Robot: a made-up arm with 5 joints. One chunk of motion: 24 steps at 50 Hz.
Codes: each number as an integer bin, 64 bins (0 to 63) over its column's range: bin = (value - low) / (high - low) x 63, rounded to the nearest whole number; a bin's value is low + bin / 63 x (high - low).
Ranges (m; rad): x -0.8..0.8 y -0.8..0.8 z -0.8..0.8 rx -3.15..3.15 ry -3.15..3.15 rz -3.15..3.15
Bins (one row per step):
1: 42 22 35 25 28 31
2: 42 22 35 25 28 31
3: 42 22 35 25 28 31
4: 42 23 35 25 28 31
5: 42 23 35 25 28 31
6: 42 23 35 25 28 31
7: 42 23 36 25 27 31
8: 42 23 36 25 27 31
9: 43 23 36 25 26 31
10: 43 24 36 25 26 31
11: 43 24 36 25 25 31
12: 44 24 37 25 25 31
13: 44 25 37 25 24 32
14: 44 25 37 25 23 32
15: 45 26 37 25 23 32
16: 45 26 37 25 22 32
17: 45 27 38 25 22 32
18: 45 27 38 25 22 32
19: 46 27 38 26 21 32
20: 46 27 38 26 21 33
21: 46 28 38 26 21 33
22: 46 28 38 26 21 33
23: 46 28 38 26 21 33
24: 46 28 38 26 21 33
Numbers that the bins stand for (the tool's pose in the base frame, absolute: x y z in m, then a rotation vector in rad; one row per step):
1: 0.2667 -0.2413 0.0889 -0.6500 -0.3500 -0.0500
2: 0.2667 -0.2413 0.0889 -0.6500 -0.3500 -0.0500
3: 0.2667 -0.2413 0.0889 -0.6500 -0.3500 -0.0500
4: 0.2667 -0.2159 0.0889 -0.6500 -0.3500 -0.0500
5: 0.2667 -0.2159 0.0889 -0.6500 -0.3500 -0.0500
6: 0.2667 -0.2159 0.0889 -0.6500 -0.3500 -0.0500
7: 0.2667 -0.2159 0.1143 -0.6500 -0.4500 -0.0500
8: 0.2667 -0.2159 0.1143 -0.6500 -0.4500 -0.0500
9: 0.2921 -0.2159 0.1143 -0.6500 -0.5500 -0.0500
10: 0.2921 -0.1905 0.1143 -0.6500 -0.5500 -0.0500
11: 0.2921 -0.1905 0.1143 -0.6500 -0.6500 -0.0500
12: 0.3175 -0.1905 0.1397 -0.6500 -0.6500 -0.0500
13: 0.3175 -0.1651 0.1397 -0.6500 -0.7500 0.0500
14: 0.3175 -0.1651 0.1397 -0.6500 -0.8500 0.0500
15: 0.3429 -0.1397 0.1397 -0.6500 -0.8500 0.0500
16: 0.3429 -0.1397 0.1397 -0.6500 -0.9500 0.0500
17: 0.3429 -0.1143 0.1651 -0.6500 -0.9500 0.0500
18: 0.3429 -0.1143 0.1651 -0.6500 -0.9500 0.0500
19: 0.3683 -0.1143 0.1651 -0.5500 -1.0500 0.0500
20: 0.3683 -0.1143 0.1651 -0.5500 -1.0500 0.1500
21: 0.3683 -0.0889 0.1651 -0.5500 -1.0500 0.1500
22: 0.3683 -0.0889 0.1651 -0.5500 -1.0500 0.1500
23: 0.3683 -0.0889 0.1651 -0.5500 -1.0500 0.1500
24: 0.3683 -0.0889 0.1651 -0.5500 -1.0500 0.1500

